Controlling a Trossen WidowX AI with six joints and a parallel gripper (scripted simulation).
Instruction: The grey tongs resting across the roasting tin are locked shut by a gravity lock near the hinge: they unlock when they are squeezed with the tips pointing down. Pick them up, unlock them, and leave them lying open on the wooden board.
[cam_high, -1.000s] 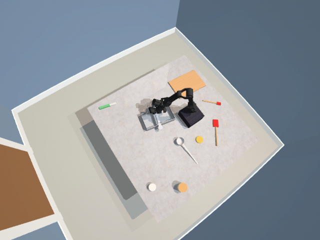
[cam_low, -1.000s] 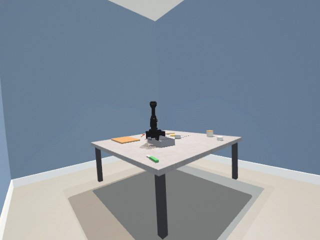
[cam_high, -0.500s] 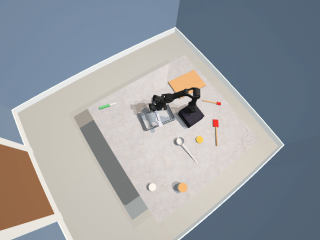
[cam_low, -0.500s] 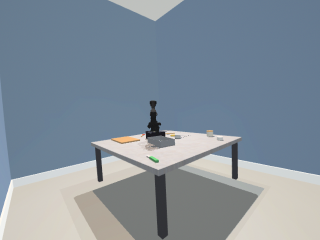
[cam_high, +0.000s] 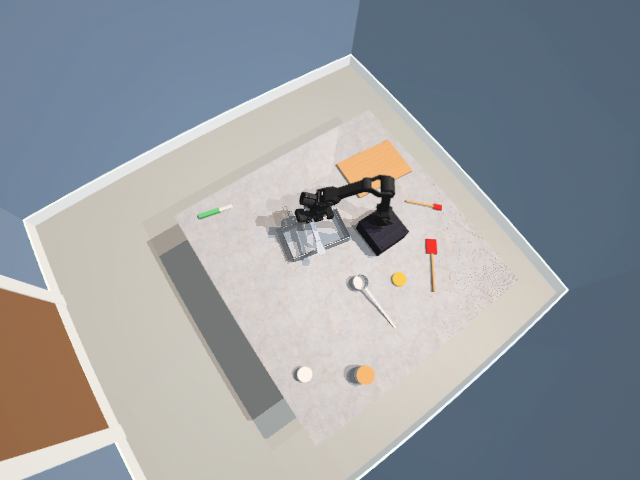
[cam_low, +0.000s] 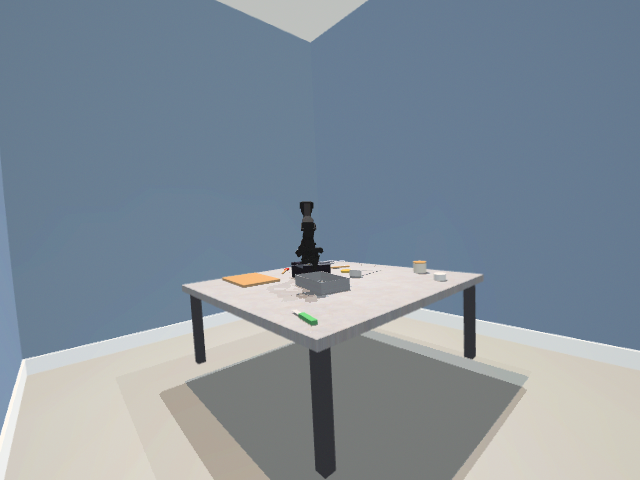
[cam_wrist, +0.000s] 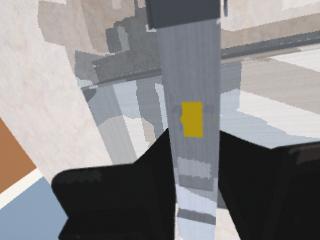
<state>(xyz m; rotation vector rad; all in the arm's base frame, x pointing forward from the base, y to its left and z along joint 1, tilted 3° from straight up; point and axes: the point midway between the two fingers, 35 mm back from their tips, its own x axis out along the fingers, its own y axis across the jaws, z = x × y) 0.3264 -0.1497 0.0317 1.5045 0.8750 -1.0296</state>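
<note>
Now: gripper tip 3 cm below the yellow lock tab, 2 cm to the left of it and 2 cm past it. The rest, counted from my gripper tip: yellow disc (43 cm to the left, 29 cm behind, 9 cm below); wooden board (50 cm behind, 18 cm to the right, 9 cm below); grey roasting tin (7 cm below, 5 cm to the left, 2 cm behind).
</note>
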